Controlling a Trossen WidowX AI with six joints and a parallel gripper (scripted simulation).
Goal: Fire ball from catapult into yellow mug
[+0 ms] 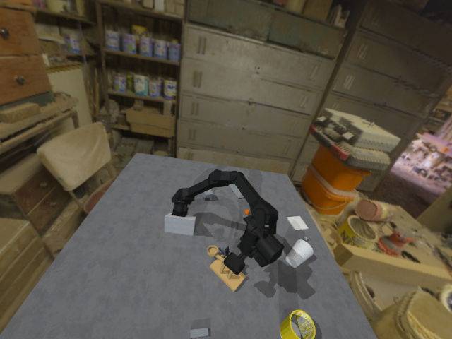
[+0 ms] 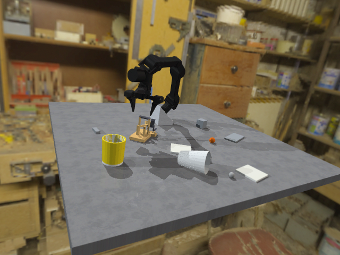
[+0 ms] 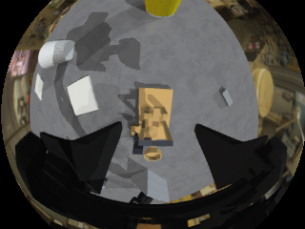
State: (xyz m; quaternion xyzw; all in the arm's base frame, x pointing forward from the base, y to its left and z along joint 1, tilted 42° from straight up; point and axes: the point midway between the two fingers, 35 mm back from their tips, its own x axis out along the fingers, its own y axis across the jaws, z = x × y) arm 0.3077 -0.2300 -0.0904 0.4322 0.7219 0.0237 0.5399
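Now: gripper tip 70 mm short of the small orange ball, 400 mm to the right of it and 120 mm above it. Round my gripper tip: small grey block 110 mm behind, 200 mm to the right, 130 mm below; then yellow mug 220 mm ahead, 170 mm to the right, 110 mm below; then wooden catapult 50 mm behind, 60 mm to the left, 80 mm below.
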